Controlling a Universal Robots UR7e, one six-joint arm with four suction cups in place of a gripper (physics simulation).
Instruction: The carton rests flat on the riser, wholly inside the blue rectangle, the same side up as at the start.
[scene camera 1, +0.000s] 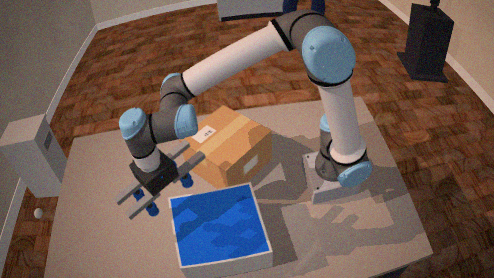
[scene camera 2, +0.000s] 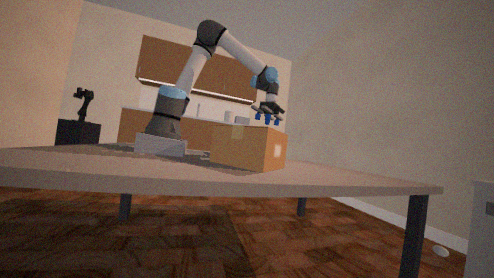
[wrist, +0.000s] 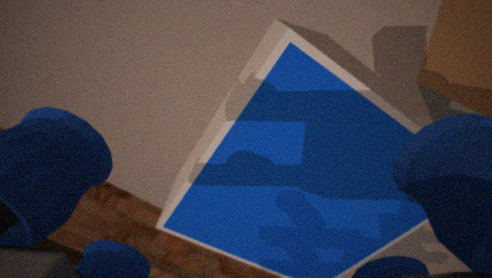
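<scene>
The brown carton (scene camera 1: 231, 142) (scene camera 2: 237, 147) (wrist: 465, 55) sits flat on the table, apart from the riser, with tape and a white label on its top. The low white riser (scene camera 1: 227, 266) (wrist: 270, 47) stands nearer scene camera 1, its top covered by the blue rectangle (scene camera 1: 217, 225) (wrist: 280, 142). Nothing stands on the blue rectangle; shadows lie across it. My gripper (scene camera 1: 162, 187) (scene camera 2: 268, 119) (wrist: 252, 217) is open, its four blue suction cups holding nothing. It hangs in the air to the left of the carton and riser in the scene camera 1 view. The riser does not show in the scene camera 2 view.
The arm's base (scene camera 1: 332, 192) (scene camera 2: 160, 145) stands on the table (scene camera 1: 100, 240) (scene camera 2: 325, 182), to the right of the carton in the scene camera 1 view. A grey cabinet (scene camera 1: 32, 155) stands on the floor beyond the left edge. A dark pedestal (scene camera 1: 427, 45) (scene camera 2: 77, 132) stands farther off.
</scene>
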